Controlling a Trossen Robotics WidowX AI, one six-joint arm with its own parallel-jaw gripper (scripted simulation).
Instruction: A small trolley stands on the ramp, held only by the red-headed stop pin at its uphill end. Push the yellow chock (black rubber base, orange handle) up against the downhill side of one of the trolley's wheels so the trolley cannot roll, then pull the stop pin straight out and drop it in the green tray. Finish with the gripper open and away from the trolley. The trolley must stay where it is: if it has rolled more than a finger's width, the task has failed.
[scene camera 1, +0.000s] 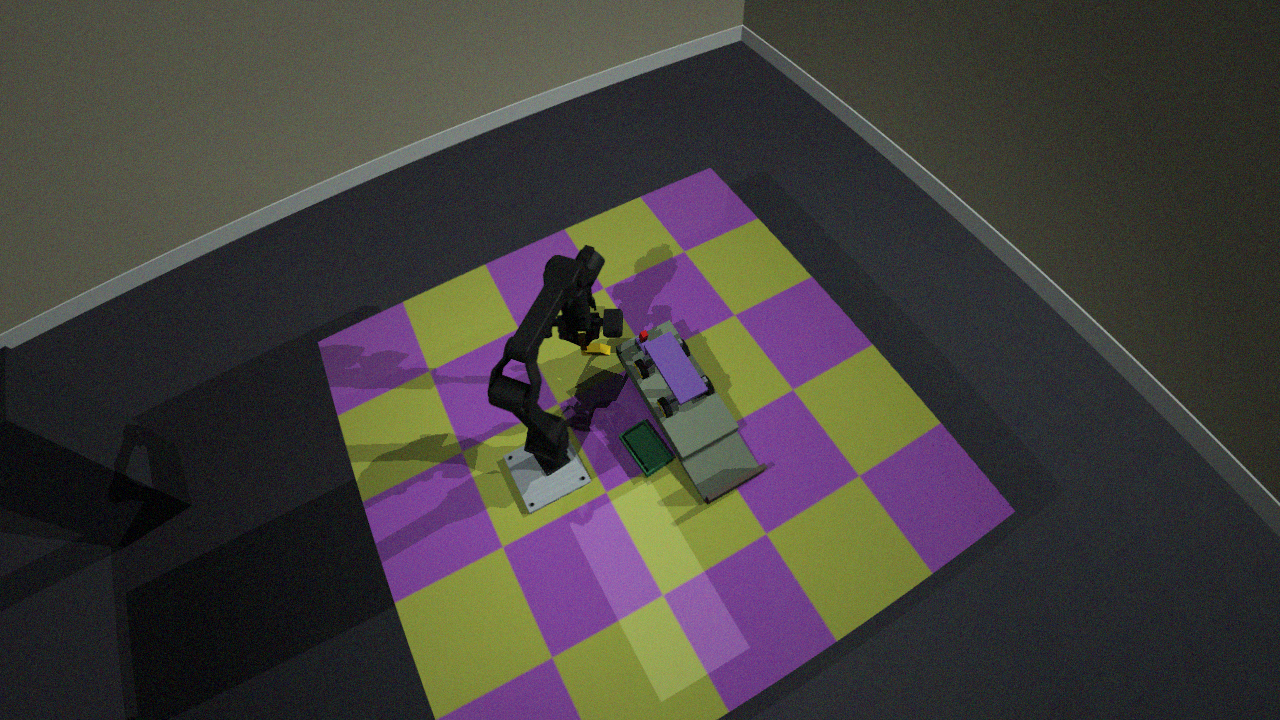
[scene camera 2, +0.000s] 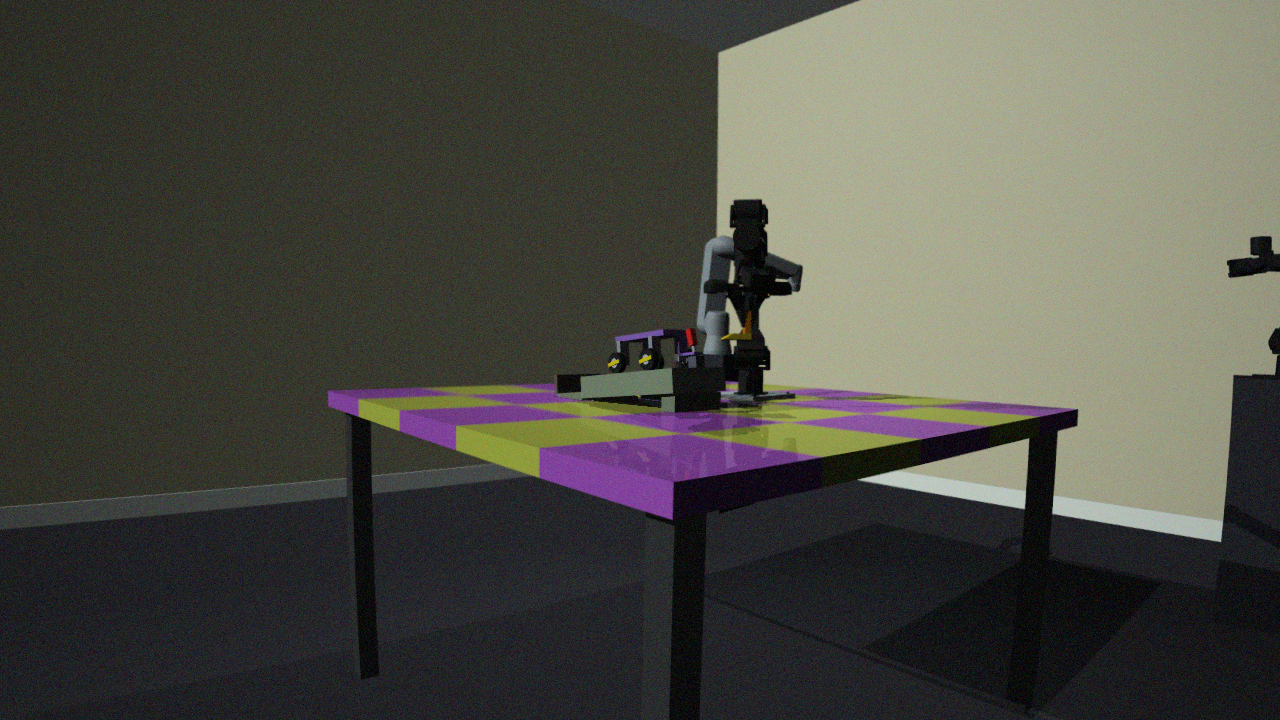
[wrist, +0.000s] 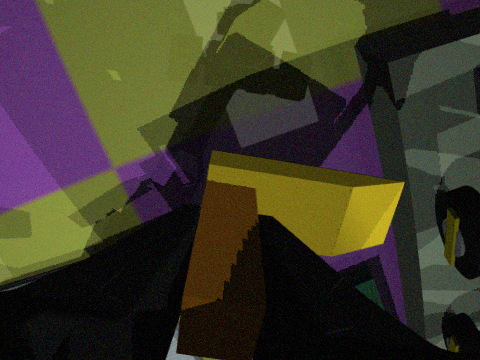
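Gripper (scene camera 2: 747, 327), (scene camera 1: 583, 344), (wrist: 226, 226), holding a yellow chock (wrist: 333, 212). Purple trolley (scene camera 1: 670, 356). Grey ramp (scene camera 1: 703, 421). Another grey ramp (scene camera 1: 727, 460).
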